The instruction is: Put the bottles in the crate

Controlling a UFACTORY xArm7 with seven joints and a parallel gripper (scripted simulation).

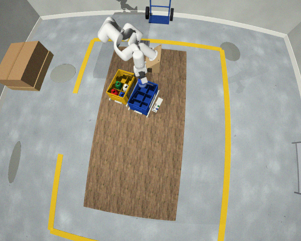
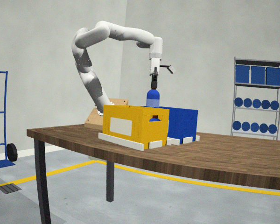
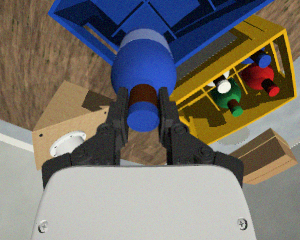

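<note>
Right now my hand is 100 mm short of the blue crate, 10 mm to the right of it and 220 mm above it. From my hand the other things lie so: white-label bottle: 20 mm ahead, 160 mm to the right, 210 mm below; blue-label bottle: 100 mm ahead, 190 mm to the right, 210 mm below; yellow crate: 210 mm to the right, 220 mm below.
</note>
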